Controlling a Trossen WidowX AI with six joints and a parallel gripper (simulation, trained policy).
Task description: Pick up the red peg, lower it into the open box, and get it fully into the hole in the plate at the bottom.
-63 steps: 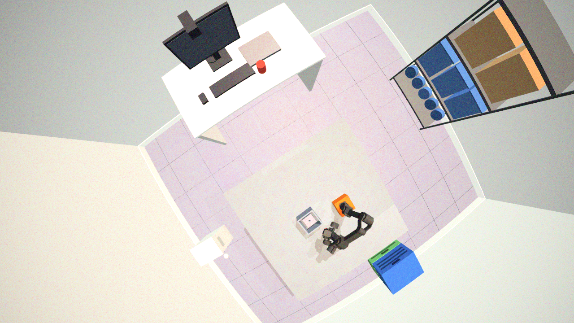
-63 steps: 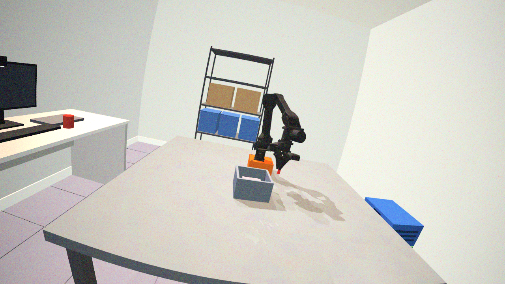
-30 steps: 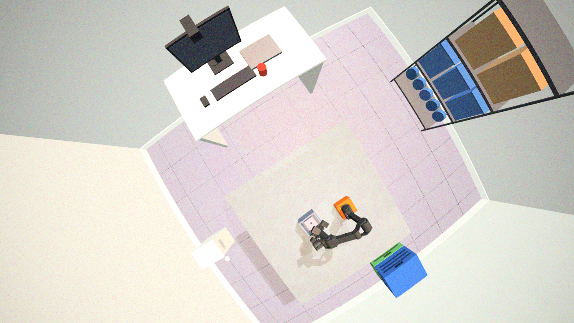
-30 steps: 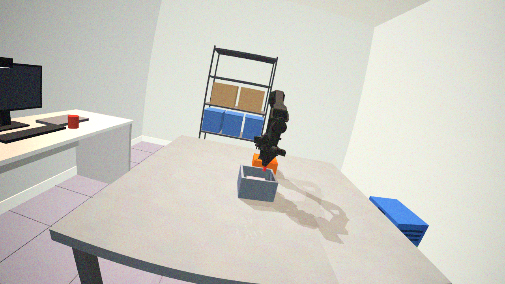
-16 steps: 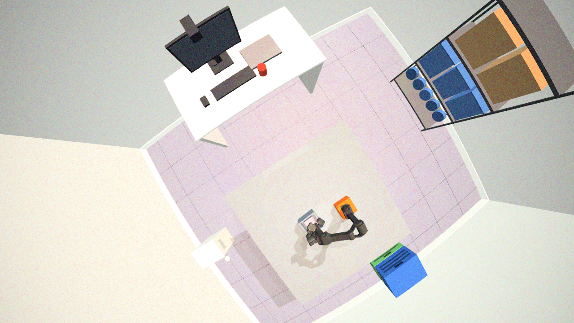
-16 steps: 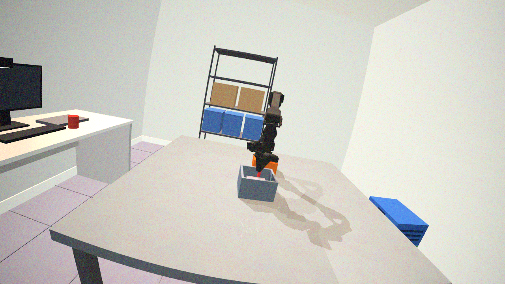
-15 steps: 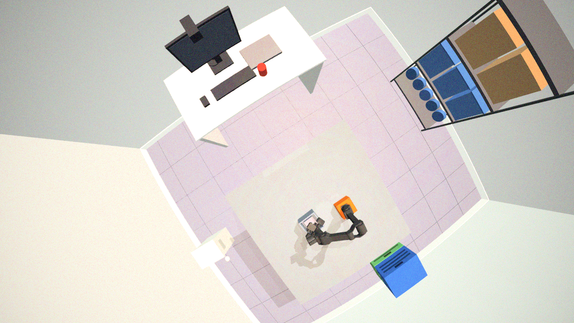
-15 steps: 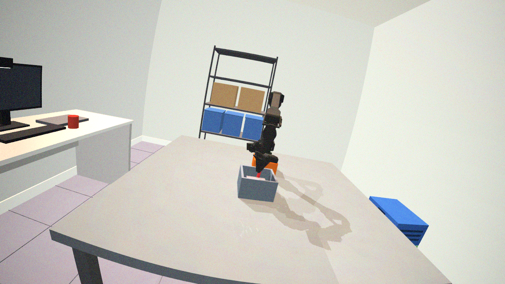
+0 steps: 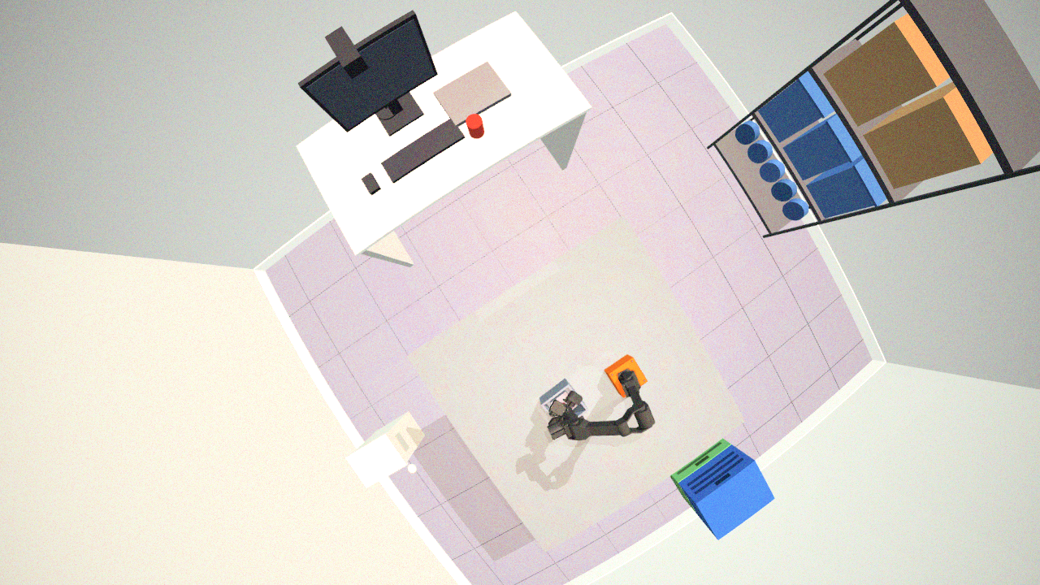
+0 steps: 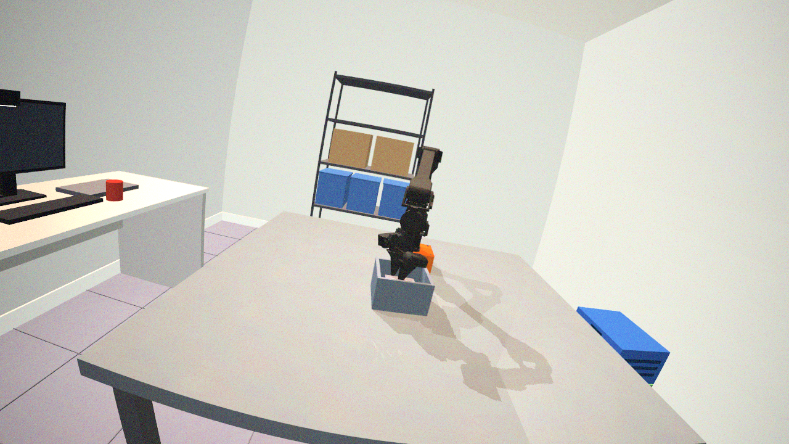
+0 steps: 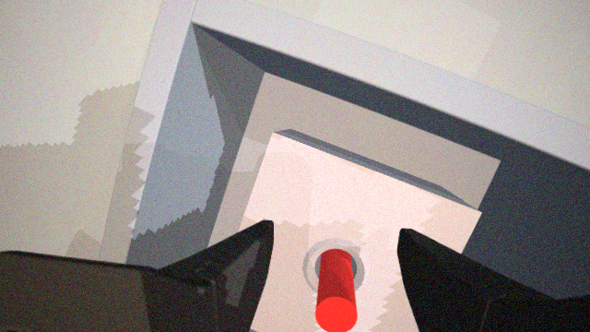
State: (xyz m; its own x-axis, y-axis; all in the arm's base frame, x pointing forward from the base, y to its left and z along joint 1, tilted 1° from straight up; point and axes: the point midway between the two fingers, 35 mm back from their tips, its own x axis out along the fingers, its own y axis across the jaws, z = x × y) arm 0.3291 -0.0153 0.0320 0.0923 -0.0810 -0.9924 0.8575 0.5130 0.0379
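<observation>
Now: the red peg 10 mm behind my gripper tip, 20 mm to the left of it and 20 mm below it. From my gripper tip the other things lie so: pale plate 10 mm behind, 20 mm to the left, 30 mm below; then grey box 10 mm behind, 20 mm to the left, 50 mm below.
</observation>
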